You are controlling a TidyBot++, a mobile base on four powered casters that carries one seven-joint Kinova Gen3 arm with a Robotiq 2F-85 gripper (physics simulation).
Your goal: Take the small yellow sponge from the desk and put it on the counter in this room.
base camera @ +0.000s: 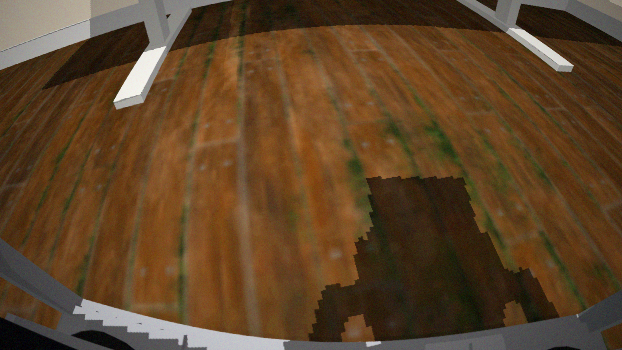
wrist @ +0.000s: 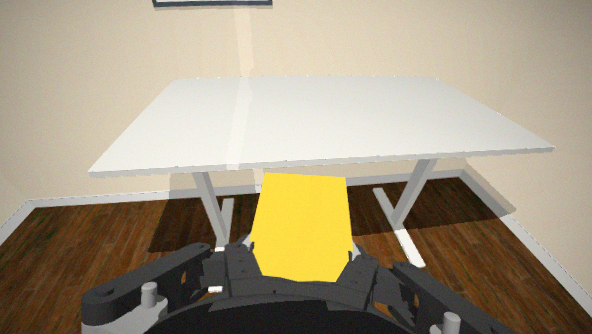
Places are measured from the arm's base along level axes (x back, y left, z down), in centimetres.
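Where they show: gripper, fingertip midpoint: (wrist: 300, 245).
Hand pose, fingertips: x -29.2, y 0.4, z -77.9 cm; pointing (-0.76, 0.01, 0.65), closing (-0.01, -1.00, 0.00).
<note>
Things, the pixels of their top centre, and the offset from my fingertips. "*": a spot on its surface instead. Level surfaces: height alone.
- small yellow sponge, middle of its top: (wrist: 302, 226) dy +0.0, dx +0.8, dz -3.5 cm
- white desk, its level: dz +22.6 cm
- picture frame, surface spot: (wrist: 212, 4) * dy +50.1, dx -108.9, dz -10.6 cm
- wooden floor, its level: dz +117.6 cm
The small yellow sponge (wrist: 302, 220) is held between the two fingers of my gripper (wrist: 300, 245), low in the middle of the wrist view. My gripper is shut on it, with a finger at its left and right sides. The white desk (wrist: 320, 120) stands beyond the sponge in the wrist view, against the wall. The sponge is held in the air, apart from the desk, whose front edge shows above it. In the base camera view the desk's feet (base camera: 140, 77) (base camera: 542, 49) show at the upper left and upper right. The counter does not show in either view.
The beige wall (wrist: 400, 40) rises behind the desk, with the lower edge of a picture frame (wrist: 212, 4) at the top. A white baseboard (wrist: 100, 199) runs along the wall. The wooden floor (base camera: 280, 150) carries a dark shadow (base camera: 425, 240) near the base's front edge.
</note>
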